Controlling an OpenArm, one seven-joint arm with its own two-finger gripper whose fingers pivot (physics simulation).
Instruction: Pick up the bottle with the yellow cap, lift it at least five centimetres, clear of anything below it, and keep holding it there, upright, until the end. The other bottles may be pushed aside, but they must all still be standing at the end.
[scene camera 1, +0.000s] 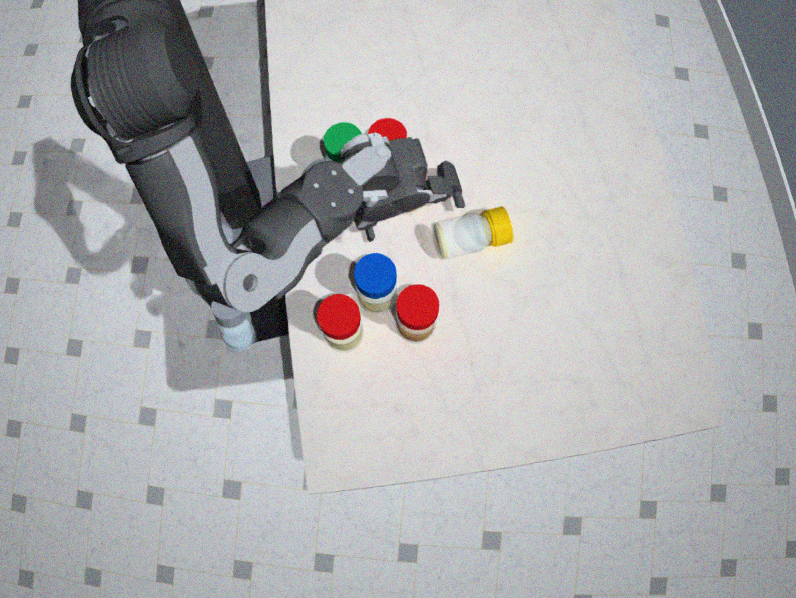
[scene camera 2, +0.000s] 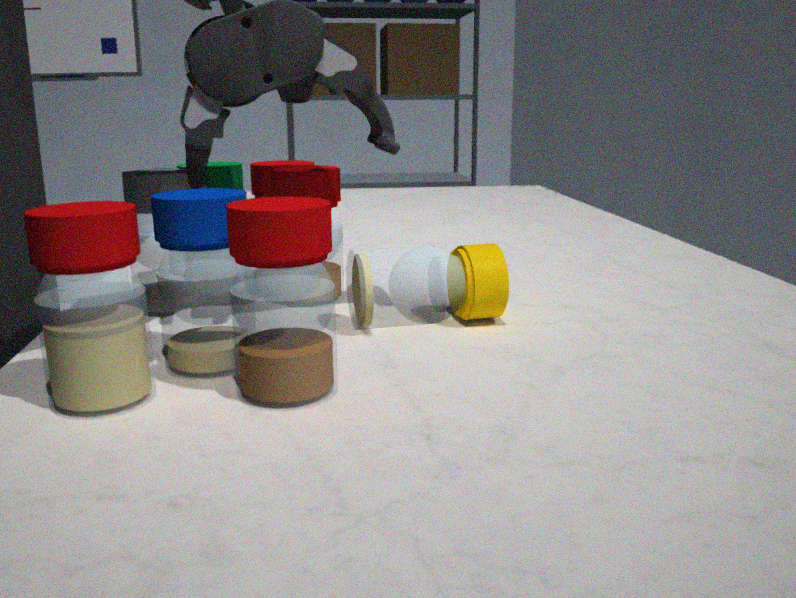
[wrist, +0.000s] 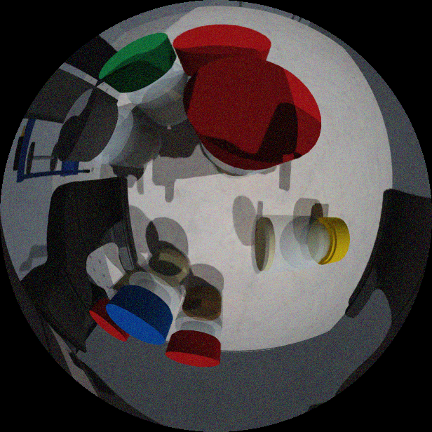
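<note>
The yellow-capped bottle (scene camera 1: 464, 233) (scene camera 2: 411, 283) (wrist: 295, 242) lies on its side on the table, its cap (scene camera 1: 499, 225) (scene camera 2: 483, 281) (wrist: 339, 241) pointing away from the arm. My gripper (scene camera 1: 415, 217) (scene camera 2: 292, 166) (wrist: 234, 243) is open and empty, above the table and apart from this bottle. Standing bottles with a blue cap (scene camera 1: 375, 274) (scene camera 2: 198, 218) (wrist: 140, 315) and red caps (scene camera 1: 417, 306) (scene camera 2: 279, 231) (wrist: 194, 348) are on one side. Bottles with green (scene camera 1: 341, 139) (scene camera 2: 222, 175) (wrist: 142, 62), red (scene camera 1: 388, 128) (wrist: 222, 42) and dark grey (scene camera 2: 153, 188) (wrist: 95, 125) caps stand on the other.
Another red-capped bottle (wrist: 250, 110) stands near my gripper. A pale, bottle-like object (scene camera 1: 236, 331) shows beyond the table's left edge, partly hidden by the arm (scene camera 1: 276, 231). The table (scene camera 1: 546, 360) (scene camera 2: 546, 450) extends to the right of the fallen bottle. A shelf rack (scene camera 2: 476, 115) stands behind.
</note>
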